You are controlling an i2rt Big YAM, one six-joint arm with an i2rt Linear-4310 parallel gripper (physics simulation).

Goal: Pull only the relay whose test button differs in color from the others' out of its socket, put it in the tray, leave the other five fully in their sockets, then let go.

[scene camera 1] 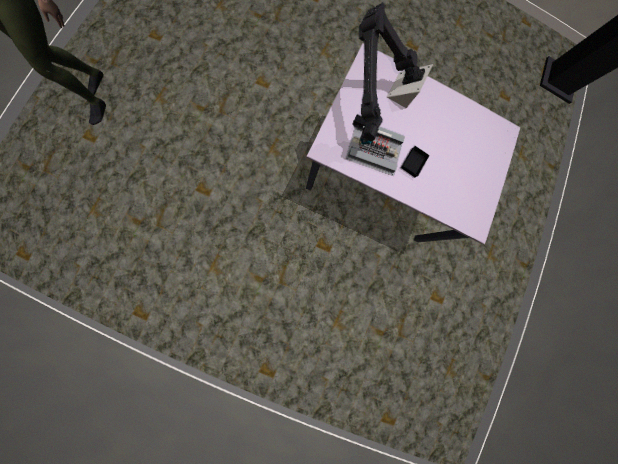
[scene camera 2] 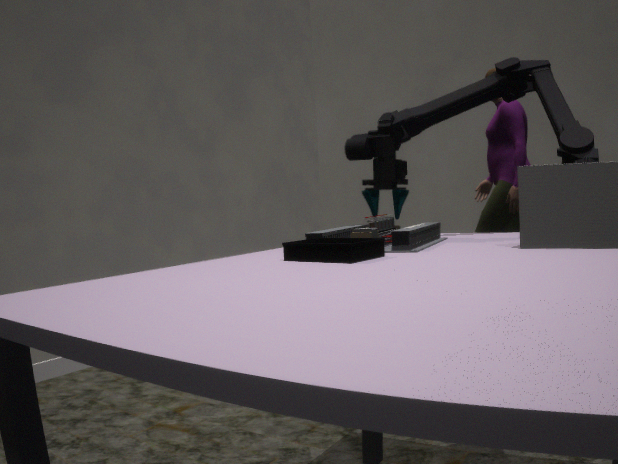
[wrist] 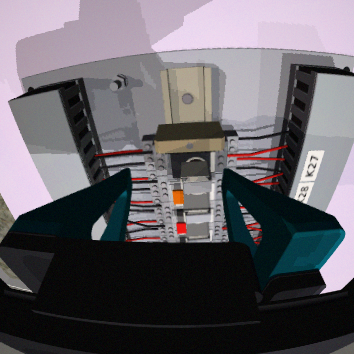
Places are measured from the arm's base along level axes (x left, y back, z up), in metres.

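Where they show: gripper, fingertip midpoint: (scene camera 1: 364, 139) (wrist: 176, 176); arm's base at its link origin: (scene camera 1: 413, 77) (scene camera 2: 585, 196).
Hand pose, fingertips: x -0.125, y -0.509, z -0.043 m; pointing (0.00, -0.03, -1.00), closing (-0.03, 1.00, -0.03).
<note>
Things, the pixels of their top centre, and the offset from my fingertips. Level surfaces: height alone.
- orange test button at its top centre: (wrist: 177, 197) dy +0.001, dx +0.006, dz +0.012 m
- red test button at its top centre: (wrist: 181, 228) dy +0.005, dx +0.034, dz +0.012 m
- black tray at its top centre: (scene camera 2: 333, 240) (scene camera 1: 416, 160) dy +0.045, dx +0.351, dz -0.022 m
- beige end block at its top centre: (wrist: 189, 145) dy +0.007, dx -0.013, dz -0.017 m
- pink table at its surface level: dz -0.057 m
A row of relays (scene camera 1: 380, 145) (wrist: 196, 201) sits in sockets on a rail between two grey ducts. In the wrist view one relay has an orange test button (wrist: 178, 197); the relay nearer me has a red test button (wrist: 181, 228). The button of the relay beside the beige end block cannot be made out, and the nearer relays are hidden by my gripper body. My gripper (scene camera 2: 386, 217) (wrist: 176, 176) is partly open and empty, pointing down above the row, one finger to each side of it. The black tray (scene camera 1: 423, 166) (scene camera 2: 320, 251) stands beside the panel, empty in the overhead view.
Grey ducts (wrist: 42, 137) (wrist: 330, 130) stand along both sides of the row, with red and black wires running to the sockets. A beige end block (wrist: 189, 145) closes the row. The pink table (scene camera 1: 460, 150) (scene camera 2: 250, 310) carries the panel. A person (scene camera 2: 507, 145) stands behind the arm.
</note>
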